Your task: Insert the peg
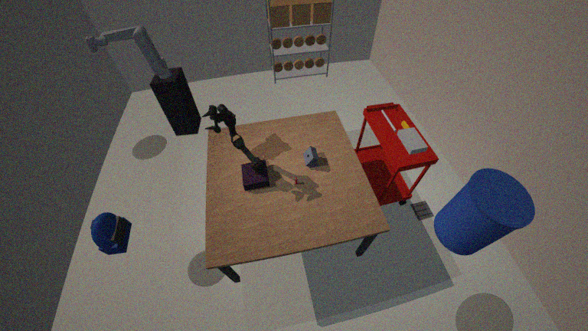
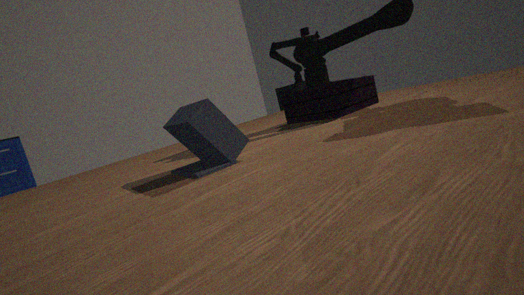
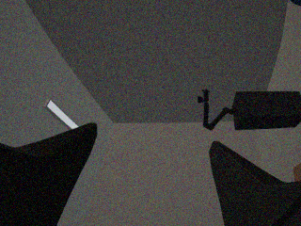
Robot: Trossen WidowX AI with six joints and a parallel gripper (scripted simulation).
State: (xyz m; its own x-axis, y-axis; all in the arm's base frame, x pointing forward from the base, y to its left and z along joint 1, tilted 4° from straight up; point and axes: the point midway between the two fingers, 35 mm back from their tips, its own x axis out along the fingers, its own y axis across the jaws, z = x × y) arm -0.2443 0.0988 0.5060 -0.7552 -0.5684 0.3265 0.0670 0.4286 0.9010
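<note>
Right now my gripper tip is 59 cm short of the red peg, 15 cm to the left of it and 53 cm above it. Also, from my gripper tip: sloped panel: 73 cm ahead, 6 cm to the left, 53 cm below.
</note>
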